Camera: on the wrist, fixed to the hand. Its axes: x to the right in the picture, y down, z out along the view.
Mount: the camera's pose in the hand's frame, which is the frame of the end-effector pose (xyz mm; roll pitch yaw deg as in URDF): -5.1 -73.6 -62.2 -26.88 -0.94 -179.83
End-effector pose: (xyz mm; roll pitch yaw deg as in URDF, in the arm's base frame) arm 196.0 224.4 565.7 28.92 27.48 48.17
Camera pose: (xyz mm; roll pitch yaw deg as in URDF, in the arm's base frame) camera 190.9 167.2 488.2 -56.12 -28.22 -131.15
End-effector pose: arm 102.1 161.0 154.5 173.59 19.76 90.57
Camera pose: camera 21.9 173.5 206.7 159.55 -18.81 -89.50
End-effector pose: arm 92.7 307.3 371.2 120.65 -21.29 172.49
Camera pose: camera 74.1 217.9 339.9 -147.24 21.91 -6.73
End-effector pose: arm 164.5 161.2 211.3 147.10 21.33 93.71
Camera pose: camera 69.1 154.7 224.6 -174.12 -20.45 -85.90
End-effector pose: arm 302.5 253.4 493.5 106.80 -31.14 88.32
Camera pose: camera 222.4 278.5 445.9 -133.16 31.57 -90.68
